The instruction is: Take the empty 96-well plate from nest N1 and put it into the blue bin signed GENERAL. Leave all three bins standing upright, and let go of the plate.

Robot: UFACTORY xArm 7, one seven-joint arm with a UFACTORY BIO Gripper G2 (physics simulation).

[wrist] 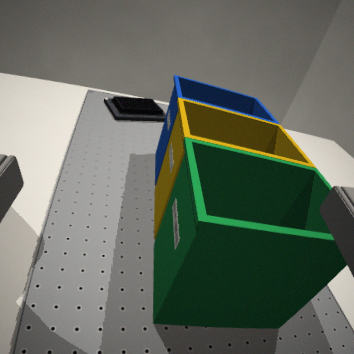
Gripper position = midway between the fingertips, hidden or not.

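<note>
A black 96-well plate [132, 105] is part of the scene, together with a green bin [241, 243], a yellow bin [195, 120] and a blue bin [186, 88]. The gripper [179, 183] is visible as well.
</note>
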